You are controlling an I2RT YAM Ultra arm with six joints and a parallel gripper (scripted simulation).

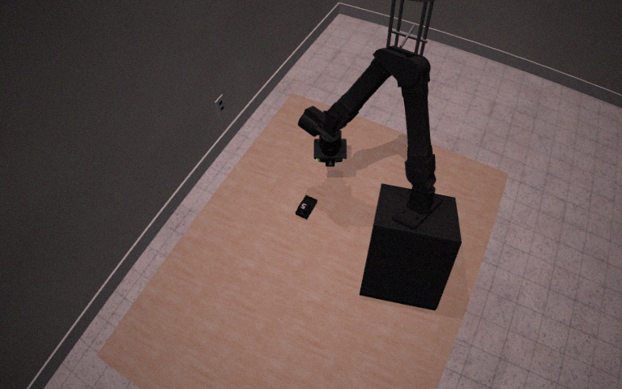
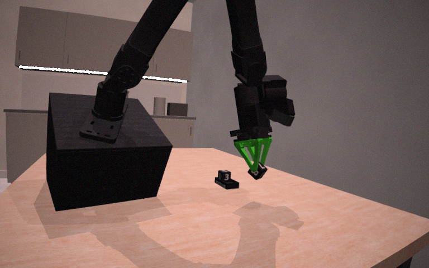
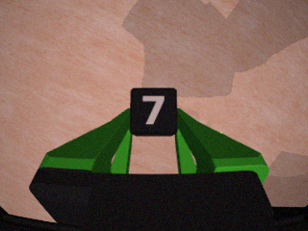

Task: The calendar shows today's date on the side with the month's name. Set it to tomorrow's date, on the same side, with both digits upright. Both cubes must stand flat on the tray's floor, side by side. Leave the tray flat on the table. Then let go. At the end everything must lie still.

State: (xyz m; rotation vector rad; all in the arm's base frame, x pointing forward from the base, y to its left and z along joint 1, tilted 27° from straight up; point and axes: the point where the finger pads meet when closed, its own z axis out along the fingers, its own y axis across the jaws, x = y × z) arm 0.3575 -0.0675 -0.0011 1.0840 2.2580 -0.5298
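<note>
My gripper is now 10 mm above the black cube. Round my hand: black tray 150 mm to the left, 80 mm below, 10 mm behind.
</note>
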